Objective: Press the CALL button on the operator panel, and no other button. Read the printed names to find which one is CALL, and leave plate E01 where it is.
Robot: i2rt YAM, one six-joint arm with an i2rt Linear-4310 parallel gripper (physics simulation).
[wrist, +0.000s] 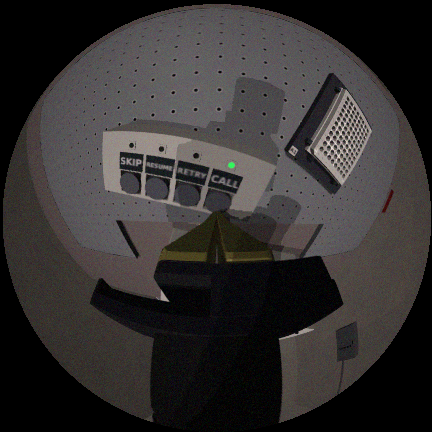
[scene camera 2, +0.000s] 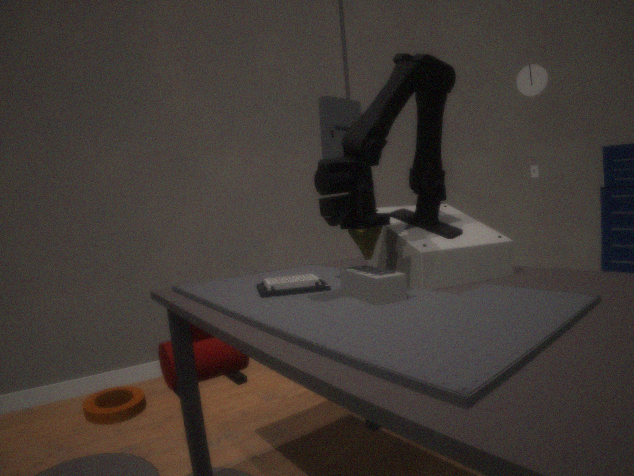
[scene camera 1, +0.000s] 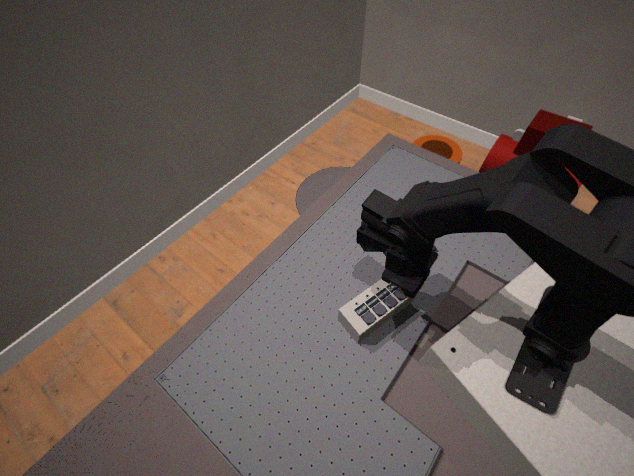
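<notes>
The operator panel point(scene camera 1: 348, 311) point(scene camera 2: 376, 289) point(wrist: 112, 150) is a pale box with four round grey buttons, named SKIP, RESUME, RETRY and CALL from left to right in the wrist view. The CALL button point(wrist: 218, 199) is at the right end; a green lamp point(wrist: 231, 165) is lit above its name. My gripper point(scene camera 2: 367, 258) point(wrist: 216, 217) is shut and empty, its yellow fingertips a little above the panel, with a small gap, close to the CALL button. A white plate point(scene camera 2: 294, 280) point(wrist: 345, 135) with many wells sits on a black holder; no E01 print is readable on it.
The panel and the holder point(scene camera 2: 294, 292) point(wrist: 312, 112) stand apart on a grey perforated board point(scene camera 1: 266, 327) point(scene camera 2: 435, 333) point(wrist: 165, 45). The white arm base block point(scene camera 2: 460, 263) stands behind the panel in scene camera 2. A red cylinder point(scene camera 2: 217, 356) and an orange ring point(scene camera 2: 92, 408) are beyond the table.
</notes>
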